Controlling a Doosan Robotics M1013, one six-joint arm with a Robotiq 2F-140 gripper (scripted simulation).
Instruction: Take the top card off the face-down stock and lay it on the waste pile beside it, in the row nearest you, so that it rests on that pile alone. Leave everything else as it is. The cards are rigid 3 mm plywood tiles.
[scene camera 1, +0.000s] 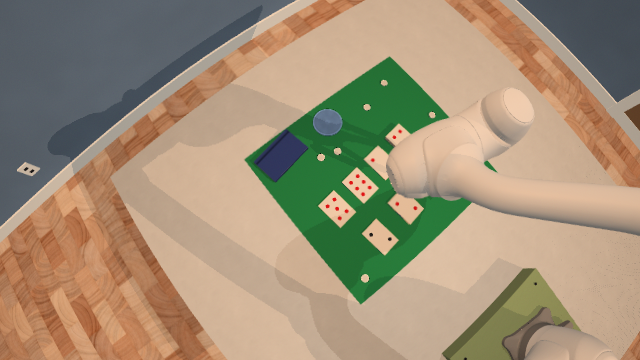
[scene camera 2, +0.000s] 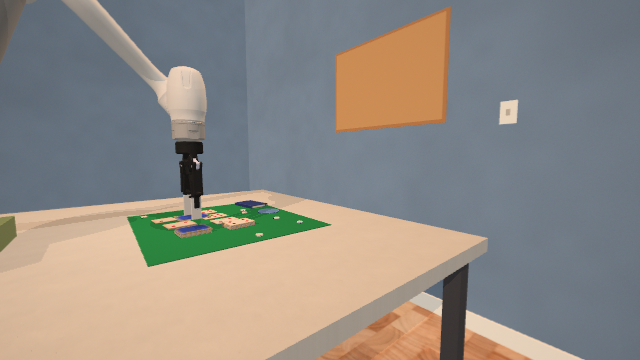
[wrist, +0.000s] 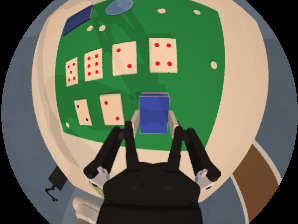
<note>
In view: my gripper (scene camera 2: 192, 216).
My gripper is seen too in the wrist view (wrist: 154, 116).
</note>
